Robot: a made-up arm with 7 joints.
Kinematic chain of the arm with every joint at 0, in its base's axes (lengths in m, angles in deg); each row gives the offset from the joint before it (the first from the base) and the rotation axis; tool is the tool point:
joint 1: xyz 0 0 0.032 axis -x
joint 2: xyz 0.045 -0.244 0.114 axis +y
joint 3: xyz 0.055 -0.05 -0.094 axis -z
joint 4: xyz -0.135 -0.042 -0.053 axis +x
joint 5: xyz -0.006 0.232 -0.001 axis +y
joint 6: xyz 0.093 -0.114 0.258 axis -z
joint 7: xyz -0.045 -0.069 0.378 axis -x
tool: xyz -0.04 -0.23 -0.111
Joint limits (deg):
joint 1: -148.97..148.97
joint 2: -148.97..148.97
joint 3: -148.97..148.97
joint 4: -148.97..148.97
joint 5: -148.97..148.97
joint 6: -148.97..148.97
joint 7: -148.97..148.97
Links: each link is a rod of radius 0.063 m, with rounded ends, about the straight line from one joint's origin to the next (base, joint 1, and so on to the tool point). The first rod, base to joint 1, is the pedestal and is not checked.
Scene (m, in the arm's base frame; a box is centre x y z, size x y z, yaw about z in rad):
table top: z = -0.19
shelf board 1: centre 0.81 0.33 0.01 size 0.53 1 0.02 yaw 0.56
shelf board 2: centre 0.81 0.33 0.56 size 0.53 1 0.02 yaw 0.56
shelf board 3: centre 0.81 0.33 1.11 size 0.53 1 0.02 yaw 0.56
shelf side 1: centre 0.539 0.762 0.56 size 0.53 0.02 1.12 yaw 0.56
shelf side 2: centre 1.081 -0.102 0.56 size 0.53 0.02 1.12 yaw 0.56
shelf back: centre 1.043 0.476 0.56 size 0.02 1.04 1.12 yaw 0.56
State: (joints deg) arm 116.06 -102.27 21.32 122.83 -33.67 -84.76 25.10
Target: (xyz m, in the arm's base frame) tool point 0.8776 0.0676 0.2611
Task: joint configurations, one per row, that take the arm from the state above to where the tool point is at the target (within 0.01 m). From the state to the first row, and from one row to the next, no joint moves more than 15 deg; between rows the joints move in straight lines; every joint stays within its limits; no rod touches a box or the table.
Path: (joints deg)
1: 120.30 -96.96 29.71 112.82 -36.27 -85.88 13.89
2: 124.53 -91.65 38.10 102.82 -38.88 -87.01 2.68
3: 126.69 -93.64 43.25 113.00 -48.37 -76.74 -6.97
4: 128.85 -95.63 48.41 123.18 -57.85 -66.47 -16.63
5: 131.01 -97.63 53.57 133.36 -67.34 -56.20 -26.28
6: 127.00 -102.50 51.25 137.03 -62.82 -59.74 -12.84
7: 122.98 -107.37 48.94 140.69 -58.30 -63.28 0.60
8: 118.97 -112.24 46.63 144.35 -53.78 -66.82 14.04

